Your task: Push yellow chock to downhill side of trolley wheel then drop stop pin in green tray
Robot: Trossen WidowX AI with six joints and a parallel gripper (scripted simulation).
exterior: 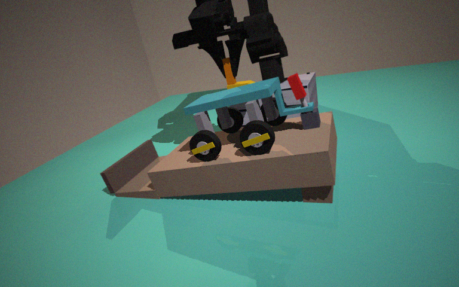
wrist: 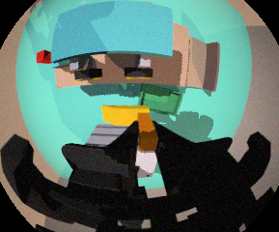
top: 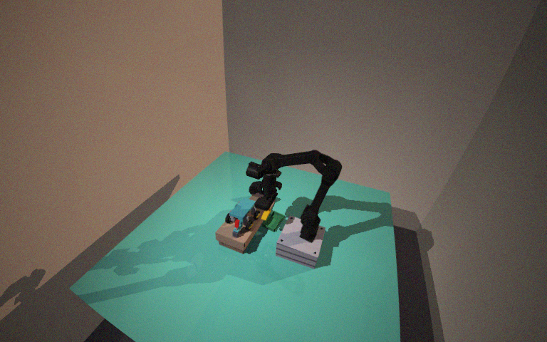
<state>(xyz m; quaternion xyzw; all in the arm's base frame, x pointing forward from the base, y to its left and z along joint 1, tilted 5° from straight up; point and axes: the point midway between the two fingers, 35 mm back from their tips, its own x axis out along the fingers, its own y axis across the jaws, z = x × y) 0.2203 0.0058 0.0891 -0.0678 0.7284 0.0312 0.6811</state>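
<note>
Right now my gripper tip is 70 mm short of the red-headed stop pin, 160 mm to the right of it and 30 mm above it. Round my gripper tip: brown ramp 110 mm ahead, 60 mm to the left, 110 mm below; then yellow chock 20 mm to the left, 10 mm below; then blue trolley 110 mm ahead, 60 mm to the left, 50 mm below.
</note>
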